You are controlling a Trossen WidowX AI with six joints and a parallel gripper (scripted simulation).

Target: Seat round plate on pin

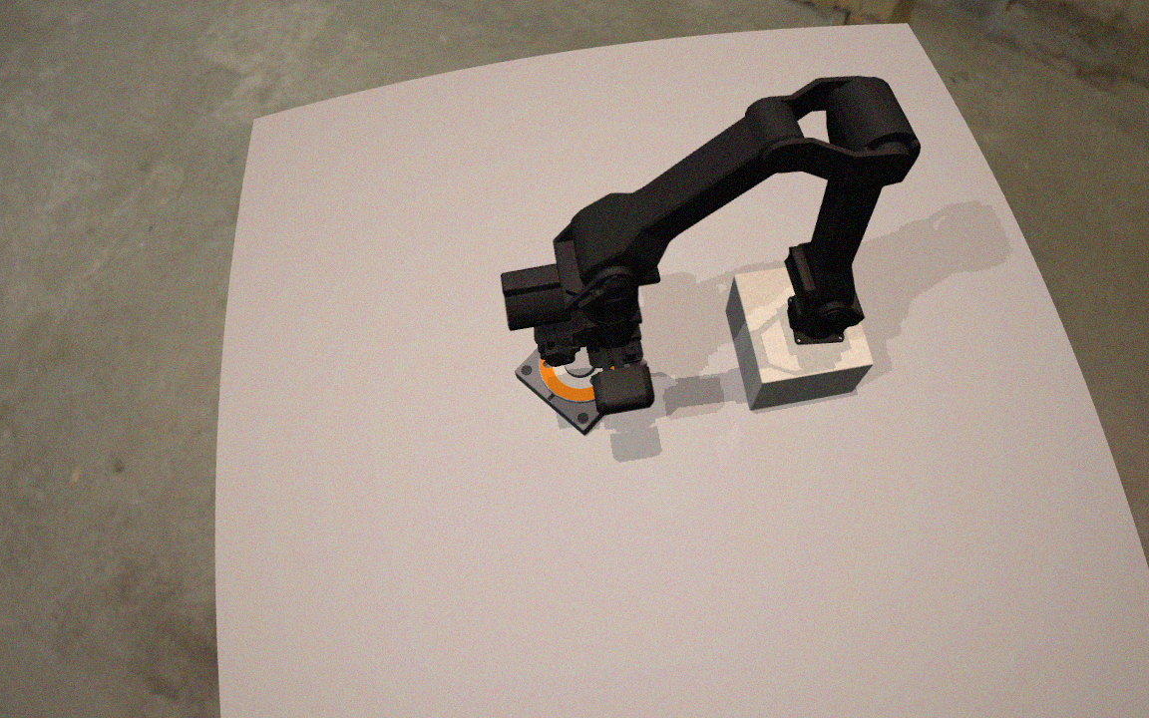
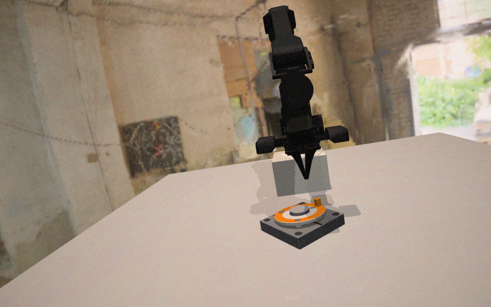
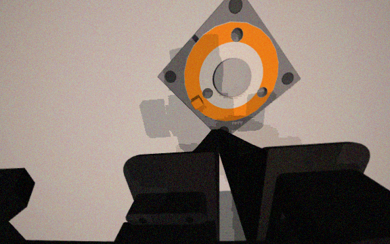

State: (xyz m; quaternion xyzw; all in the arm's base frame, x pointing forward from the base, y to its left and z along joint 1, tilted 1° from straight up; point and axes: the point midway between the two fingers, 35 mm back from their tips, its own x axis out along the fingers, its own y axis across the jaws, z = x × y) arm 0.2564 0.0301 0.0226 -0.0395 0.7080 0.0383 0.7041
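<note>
Now: gripper tip 5 cm above the round plate and 3 cm short of it.
</note>
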